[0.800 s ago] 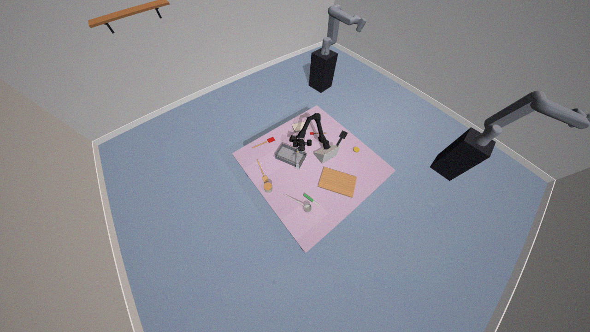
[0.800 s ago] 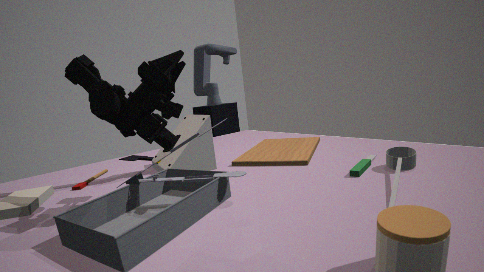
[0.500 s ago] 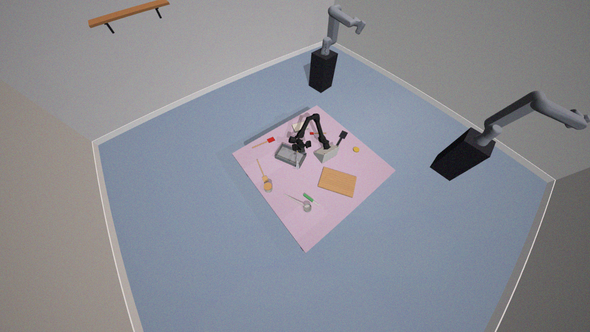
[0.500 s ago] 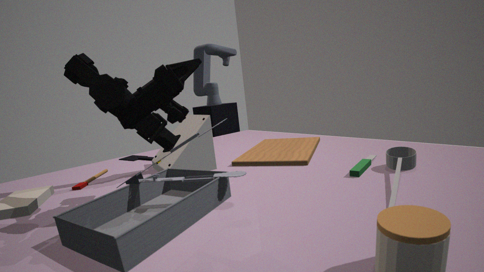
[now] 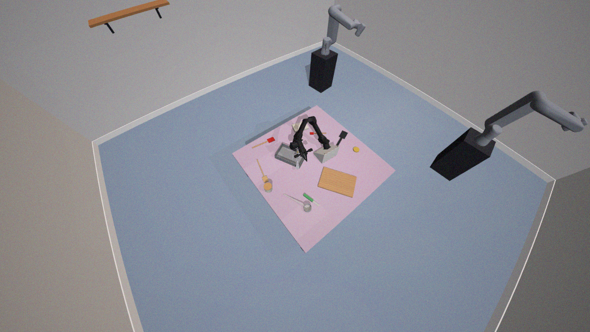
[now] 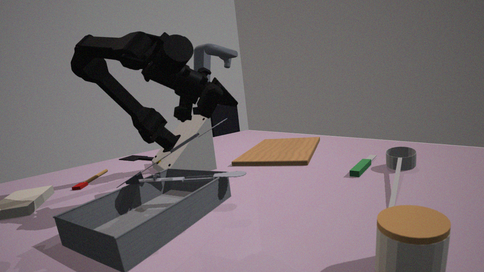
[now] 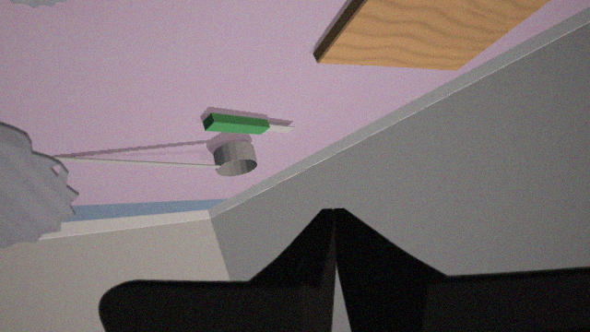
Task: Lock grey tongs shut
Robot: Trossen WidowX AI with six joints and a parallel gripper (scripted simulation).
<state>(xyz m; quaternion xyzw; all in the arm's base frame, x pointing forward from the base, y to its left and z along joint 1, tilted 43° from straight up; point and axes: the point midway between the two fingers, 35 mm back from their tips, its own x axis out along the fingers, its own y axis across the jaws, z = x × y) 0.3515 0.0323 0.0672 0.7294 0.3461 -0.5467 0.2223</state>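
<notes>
Now: gripper tip 6 cm past the yellow mark, 19 cm to the left of it and 10 cm above it. Round my gripper tip: wooden board 15 cm behind, 32 cm to the left, 19 cm below; grey roasting tin 1 cm behind, 24 cm to the right, 17 cm below; beige block 40 cm behind, 48 cm to the right, 19 cm below.
</notes>
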